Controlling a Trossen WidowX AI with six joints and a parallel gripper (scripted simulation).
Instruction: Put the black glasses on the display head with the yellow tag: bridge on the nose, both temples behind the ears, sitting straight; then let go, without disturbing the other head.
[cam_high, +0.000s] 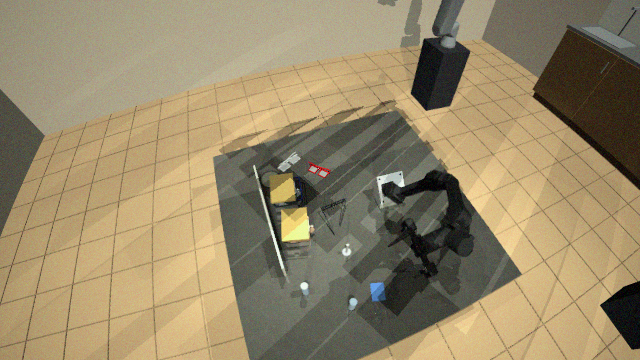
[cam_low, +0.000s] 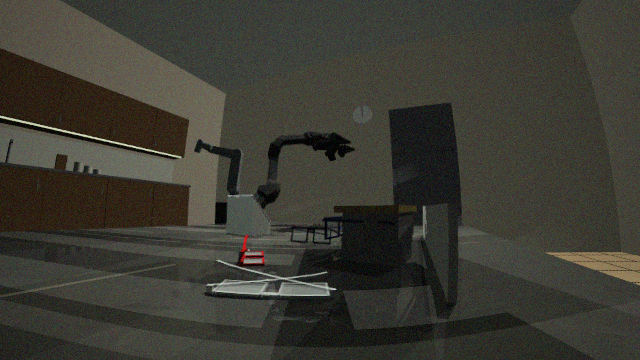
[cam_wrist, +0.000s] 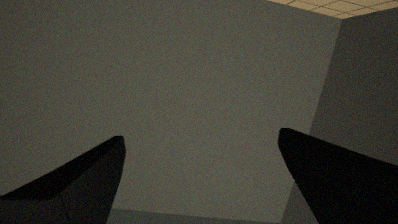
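My gripper tip is now 400 mm above the peg, 220 mm to the left of it and 40 mm short of it. From my gripper tip the other things lie so: blue card (420 mm below, 20 mm behind); then thin white panel (500 mm to the right, 370 mm below, 350 mm ahead).
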